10 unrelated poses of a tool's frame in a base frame.
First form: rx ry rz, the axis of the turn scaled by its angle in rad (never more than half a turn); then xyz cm.
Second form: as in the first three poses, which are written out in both.
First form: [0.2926, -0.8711, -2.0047, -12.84, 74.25, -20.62]
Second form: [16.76, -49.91, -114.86, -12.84, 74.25, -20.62]
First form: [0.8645, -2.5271, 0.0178, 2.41, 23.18, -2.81]
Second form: [49.53, -144.79, 1.02, 2.41, 23.18, -2.81]
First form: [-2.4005, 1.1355, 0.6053, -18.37, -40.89, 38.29]
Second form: [-137.54, 65.06, 34.68, -18.37, -40.89, 38.29]
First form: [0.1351, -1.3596, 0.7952, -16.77, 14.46, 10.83]
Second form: [7.74, -77.90, 45.56, -16.77, 14.46, 10.83]
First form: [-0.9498, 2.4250, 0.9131, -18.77, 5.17, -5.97]
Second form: [-54.42, 138.94, 52.32, -18.77, 5.17, -5.97]
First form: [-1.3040, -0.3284, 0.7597, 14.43, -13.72, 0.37]
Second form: [-74.71, -18.82, 43.53, 14.43, -13.72, 0.37]
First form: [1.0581, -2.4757, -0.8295, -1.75, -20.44, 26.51]
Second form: [60.62, -141.85, -47.53, -1.75, -20.44, 26.51]
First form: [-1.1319, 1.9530, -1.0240, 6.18, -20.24, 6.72]
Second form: [-64.85, 111.90, -58.67, 6.18, -20.24, 6.72]
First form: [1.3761, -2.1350, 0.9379, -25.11, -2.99, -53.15]
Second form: [78.84, -122.33, 53.74, -25.11, -2.99, -53.15]
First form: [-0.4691, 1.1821, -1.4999, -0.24, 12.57, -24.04]
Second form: [-26.88, 67.73, -85.94, -0.24, 12.57, -24.04]
